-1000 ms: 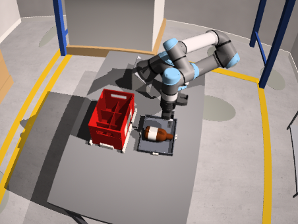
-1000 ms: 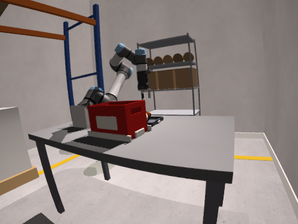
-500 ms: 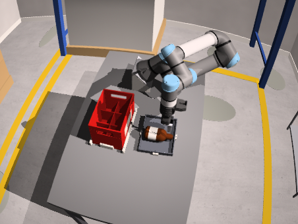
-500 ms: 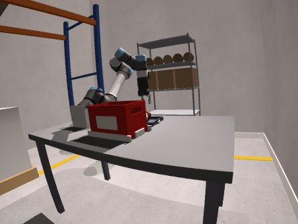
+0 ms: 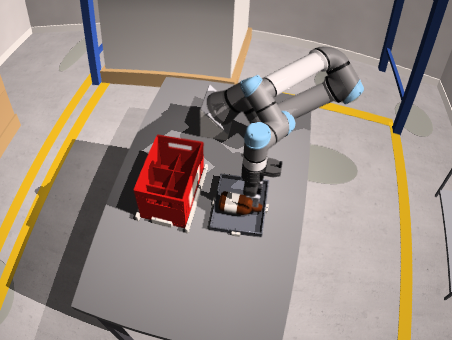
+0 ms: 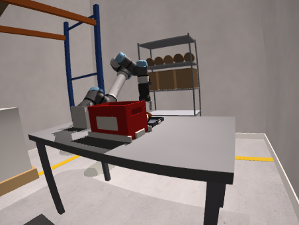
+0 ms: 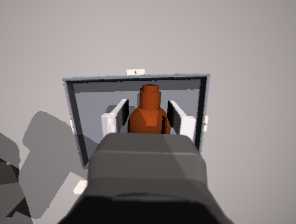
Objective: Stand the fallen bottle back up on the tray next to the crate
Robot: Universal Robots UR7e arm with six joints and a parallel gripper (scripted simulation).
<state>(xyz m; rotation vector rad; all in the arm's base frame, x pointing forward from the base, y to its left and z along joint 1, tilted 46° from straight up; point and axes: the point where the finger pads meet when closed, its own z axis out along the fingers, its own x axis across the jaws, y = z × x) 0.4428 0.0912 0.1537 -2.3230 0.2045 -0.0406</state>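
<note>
The bottle is 5 cm to the right of my hand and 6 cm below it. Round my hand: tray (2 cm behind, 5 cm to the right, 9 cm below); then red crate (5 cm behind, 32 cm to the right, 2 cm below).
</note>
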